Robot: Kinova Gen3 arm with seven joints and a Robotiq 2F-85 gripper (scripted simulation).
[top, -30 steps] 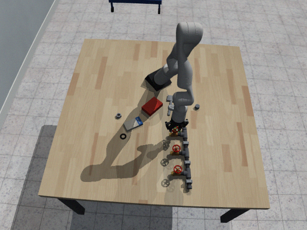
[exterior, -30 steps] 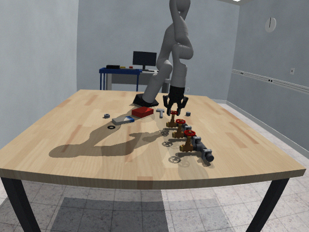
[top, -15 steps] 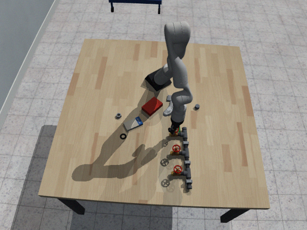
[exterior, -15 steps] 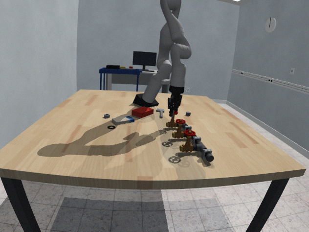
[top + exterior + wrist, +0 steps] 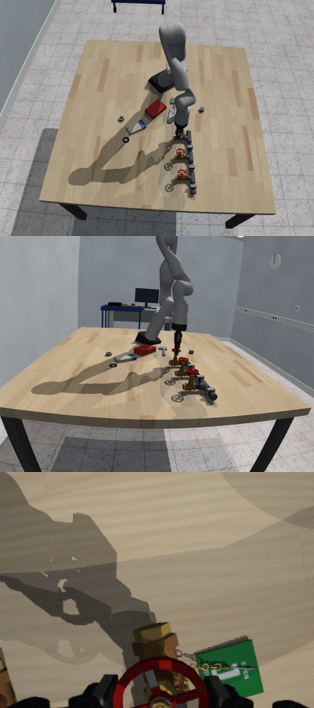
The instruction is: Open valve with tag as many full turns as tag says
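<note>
Now: the green tag 60 mm behind my hand and 90 mm below it. Also, from my hand: red block: 160 mm behind, 190 mm to the right, 70 mm below; then grey hammer: 230 mm behind, 90 mm to the right, 80 mm below.
</note>
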